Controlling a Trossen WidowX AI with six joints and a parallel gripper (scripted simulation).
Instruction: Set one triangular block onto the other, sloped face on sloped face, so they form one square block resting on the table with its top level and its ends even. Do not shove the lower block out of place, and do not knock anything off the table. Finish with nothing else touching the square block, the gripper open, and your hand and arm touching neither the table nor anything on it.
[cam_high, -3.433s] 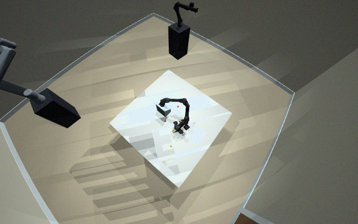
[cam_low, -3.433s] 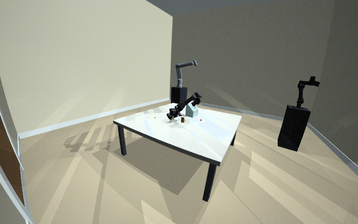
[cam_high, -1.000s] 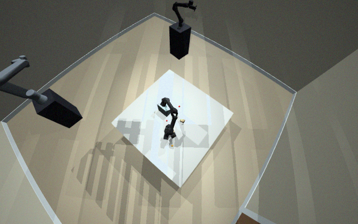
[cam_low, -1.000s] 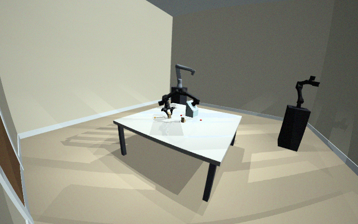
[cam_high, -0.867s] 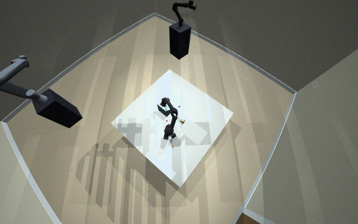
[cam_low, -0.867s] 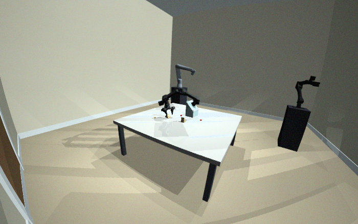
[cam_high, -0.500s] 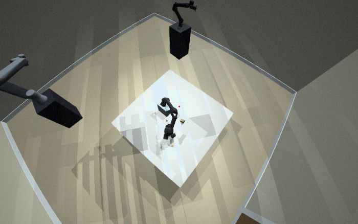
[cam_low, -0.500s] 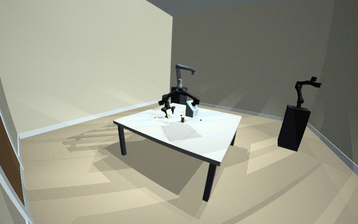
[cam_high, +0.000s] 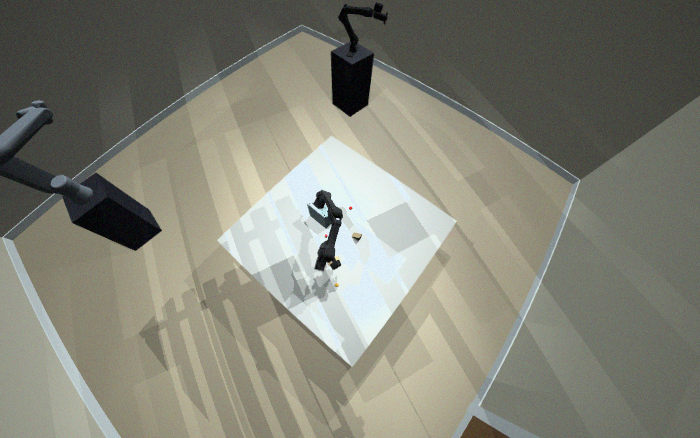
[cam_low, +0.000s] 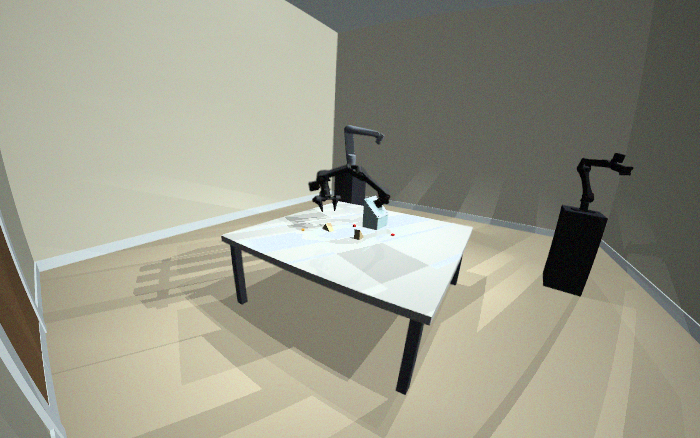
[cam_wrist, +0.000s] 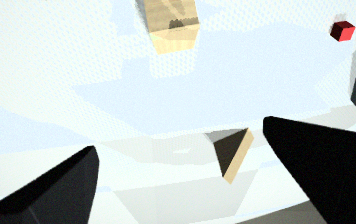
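The tan block is 10 mm behind my gripper tip, 20 mm to the right of it and 110 mm below it. From my gripper tip the other things lie so: red cube 190 mm behind, 70 mm to the left, 120 mm below; orange cube 120 mm ahead, 110 mm to the right, 130 mm below.
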